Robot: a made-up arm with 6 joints. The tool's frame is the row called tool. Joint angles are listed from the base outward.
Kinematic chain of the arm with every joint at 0, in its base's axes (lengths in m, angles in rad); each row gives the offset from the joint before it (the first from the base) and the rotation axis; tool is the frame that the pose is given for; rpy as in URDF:
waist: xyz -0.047 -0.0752 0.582 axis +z
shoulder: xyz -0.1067 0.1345 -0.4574 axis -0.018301 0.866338 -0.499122
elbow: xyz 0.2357 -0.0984 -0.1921 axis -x
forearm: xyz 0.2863 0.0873 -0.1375 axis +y
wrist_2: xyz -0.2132 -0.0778 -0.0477 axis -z
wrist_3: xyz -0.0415 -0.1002 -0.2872 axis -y
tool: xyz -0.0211 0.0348 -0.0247 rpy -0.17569 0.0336 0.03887
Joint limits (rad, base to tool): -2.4..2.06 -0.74..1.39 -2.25..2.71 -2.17..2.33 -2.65..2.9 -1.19..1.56
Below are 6 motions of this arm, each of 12 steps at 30 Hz.
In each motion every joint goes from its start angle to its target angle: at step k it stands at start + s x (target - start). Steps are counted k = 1, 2, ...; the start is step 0. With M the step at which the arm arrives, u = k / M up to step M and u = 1 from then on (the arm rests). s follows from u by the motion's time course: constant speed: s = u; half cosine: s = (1 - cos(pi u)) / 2; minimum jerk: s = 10 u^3 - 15 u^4 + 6 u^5.
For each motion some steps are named. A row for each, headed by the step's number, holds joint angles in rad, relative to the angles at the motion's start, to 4 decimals.
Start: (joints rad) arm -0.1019 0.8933 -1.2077 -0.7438 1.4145 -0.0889
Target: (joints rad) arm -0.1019 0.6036 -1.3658 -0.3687 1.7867 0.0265
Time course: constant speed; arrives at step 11
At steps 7, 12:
7: 0.0000 -0.1844 -0.1006 0.2387 0.2369 0.0734
12: 0.0000 -0.2897 -0.1581 0.3751 0.3722 0.1154

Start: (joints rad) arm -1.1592 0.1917 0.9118 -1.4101 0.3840 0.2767
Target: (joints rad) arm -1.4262 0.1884 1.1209 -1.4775 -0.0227 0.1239
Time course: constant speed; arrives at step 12
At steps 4, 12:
4: -0.0890 -0.0011 0.0697 -0.0225 -0.1356 -0.0509
12: -0.2670 -0.0033 0.2091 -0.0674 -0.4067 -0.1528

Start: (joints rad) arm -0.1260 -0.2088 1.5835 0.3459 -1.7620 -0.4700
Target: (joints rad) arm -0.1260 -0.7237 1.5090 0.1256 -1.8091 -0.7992
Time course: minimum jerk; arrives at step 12
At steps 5, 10, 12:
5: 0.0000 -0.1785 -0.0258 -0.0764 -0.0163 -0.1141
10: 0.0000 -0.4966 -0.0719 -0.2125 -0.0454 -0.3175
12: 0.0000 -0.5149 -0.0745 -0.2203 -0.0471 -0.3292

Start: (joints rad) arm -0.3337 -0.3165 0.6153 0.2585 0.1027 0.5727
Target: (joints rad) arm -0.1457 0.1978 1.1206 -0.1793 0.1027 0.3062
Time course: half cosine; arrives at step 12
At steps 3, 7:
3: 0.0275 0.0753 0.0740 -0.0641 0.0000 -0.0390
7: 0.1183 0.3237 0.3180 -0.2756 0.0000 -0.1677

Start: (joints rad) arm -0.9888 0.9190 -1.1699 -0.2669 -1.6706 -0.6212
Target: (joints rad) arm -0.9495 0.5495 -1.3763 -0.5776 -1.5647 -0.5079
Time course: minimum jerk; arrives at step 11
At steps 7, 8, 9, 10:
7: 0.0292 -0.2746 -0.1534 -0.2309 0.0787 0.0842
8: 0.0342 -0.3219 -0.1798 -0.2706 0.0922 0.0987
9: 0.0375 -0.3529 -0.1971 -0.2967 0.1011 0.1082
10: 0.0390 -0.3671 -0.2051 -0.3087 0.1052 0.1126

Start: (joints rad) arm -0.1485 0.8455 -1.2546 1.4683 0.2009 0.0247
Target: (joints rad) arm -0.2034 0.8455 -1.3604 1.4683 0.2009 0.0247
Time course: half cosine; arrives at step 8
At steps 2, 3, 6, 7, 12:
2: -0.0080 0.0000 -0.0155 0.0000 0.0000 0.0000
3: -0.0169 0.0000 -0.0327 0.0000 0.0000 0.0000
6: -0.0469 0.0000 -0.0903 0.0000 0.0000 0.0000
7: -0.0528 0.0000 -0.1018 0.0000 0.0000 0.0000
12: -0.0549 0.0000 -0.1058 0.0000 0.0000 0.0000

